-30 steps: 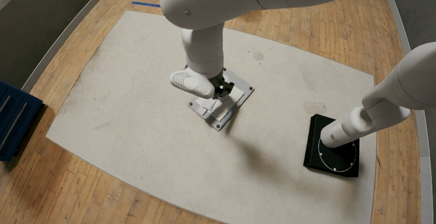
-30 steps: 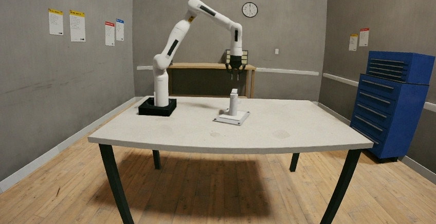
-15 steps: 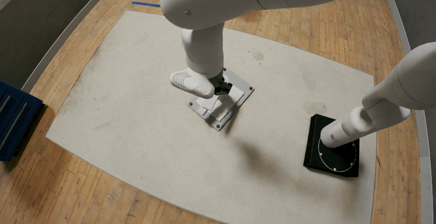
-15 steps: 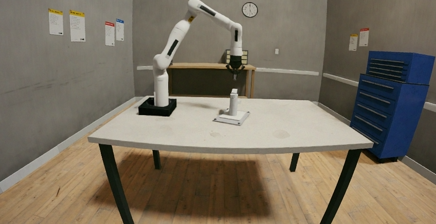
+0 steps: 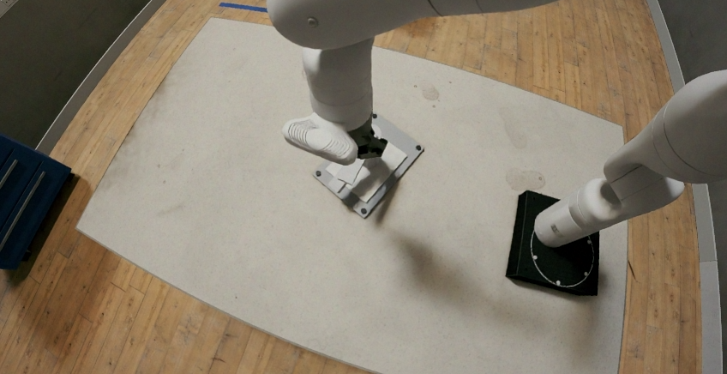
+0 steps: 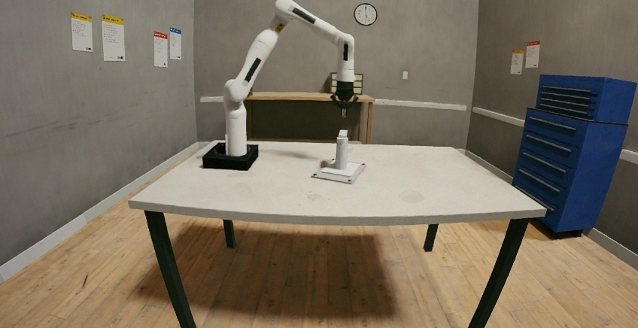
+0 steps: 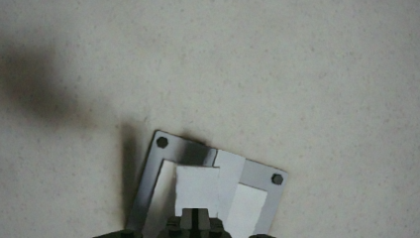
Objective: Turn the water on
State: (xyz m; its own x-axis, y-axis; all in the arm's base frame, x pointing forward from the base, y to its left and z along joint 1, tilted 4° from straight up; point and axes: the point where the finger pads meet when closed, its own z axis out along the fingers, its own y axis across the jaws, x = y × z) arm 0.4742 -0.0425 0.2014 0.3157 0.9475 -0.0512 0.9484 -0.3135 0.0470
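Now: hand 10 mm past the tap lever, 40 mm to the left of it and 90 mm above it. From my hand the other things lie so: tap 20 mm behind, 60 mm to the right, 140 mm below.
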